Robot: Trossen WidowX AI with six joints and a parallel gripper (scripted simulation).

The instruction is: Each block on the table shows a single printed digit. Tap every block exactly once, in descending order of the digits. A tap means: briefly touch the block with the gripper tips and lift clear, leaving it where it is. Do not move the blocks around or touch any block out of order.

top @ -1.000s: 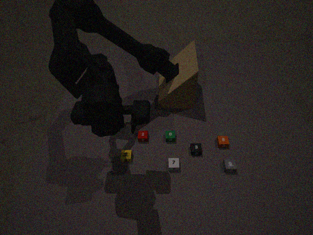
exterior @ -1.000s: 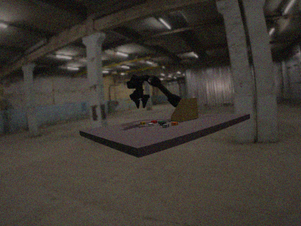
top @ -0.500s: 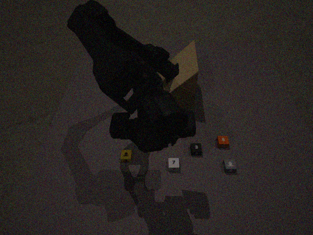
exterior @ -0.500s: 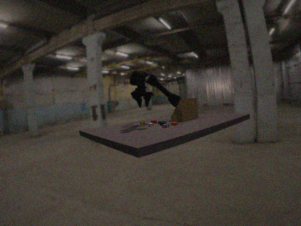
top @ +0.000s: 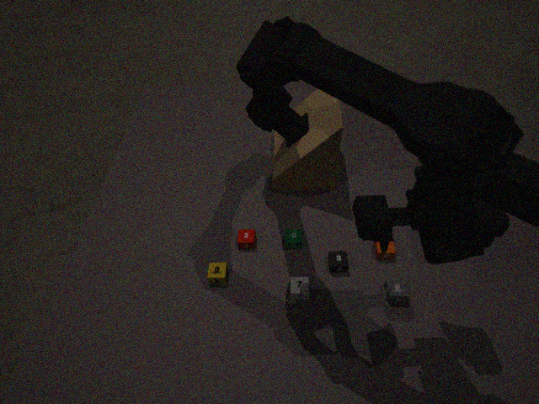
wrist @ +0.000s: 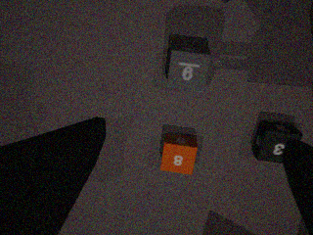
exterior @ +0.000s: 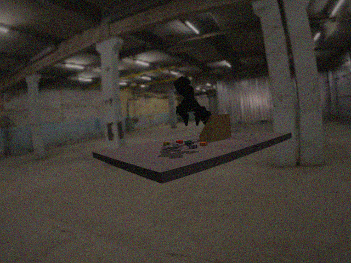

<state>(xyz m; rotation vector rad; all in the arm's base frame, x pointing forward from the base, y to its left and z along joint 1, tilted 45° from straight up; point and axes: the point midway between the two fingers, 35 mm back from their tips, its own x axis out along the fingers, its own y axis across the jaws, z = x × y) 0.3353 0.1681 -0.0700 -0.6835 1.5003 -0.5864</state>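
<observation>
My gripper tip is 11 cm above the grey block. Also, from my gripper tip: white block (16 cm to the right, 11 cm below); orange block (11 cm below, 8 cm behind, 1 cm to the right); black block (11 cm below, 9 cm to the right, 5 cm behind).
</observation>
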